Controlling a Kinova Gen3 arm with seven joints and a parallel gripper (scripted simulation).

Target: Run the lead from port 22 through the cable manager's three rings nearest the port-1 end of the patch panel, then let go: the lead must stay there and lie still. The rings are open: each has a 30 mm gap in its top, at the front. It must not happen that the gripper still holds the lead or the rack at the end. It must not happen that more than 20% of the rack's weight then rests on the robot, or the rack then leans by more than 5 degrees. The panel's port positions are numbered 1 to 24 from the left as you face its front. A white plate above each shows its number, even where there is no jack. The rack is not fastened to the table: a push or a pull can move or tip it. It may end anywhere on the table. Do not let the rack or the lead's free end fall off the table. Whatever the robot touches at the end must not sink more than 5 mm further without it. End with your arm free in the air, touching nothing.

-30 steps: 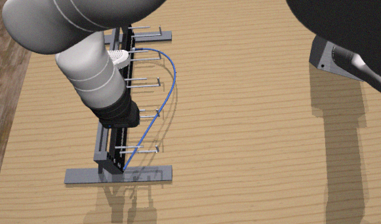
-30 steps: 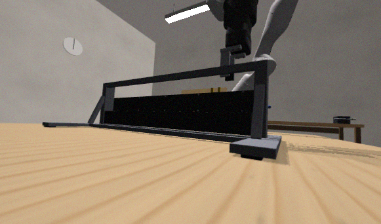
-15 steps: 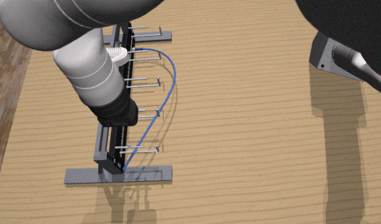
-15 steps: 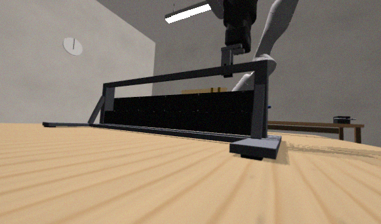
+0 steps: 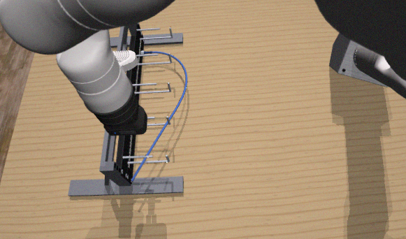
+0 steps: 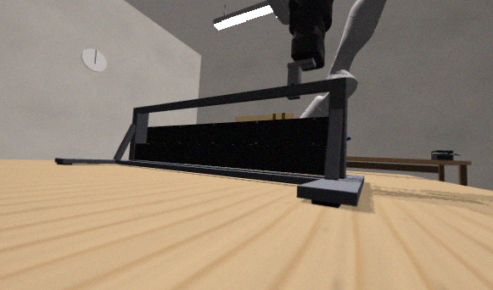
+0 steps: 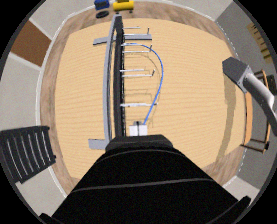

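My hand is 140 mm to the left of the rack, 100 mm above it and 80 mm short of it.
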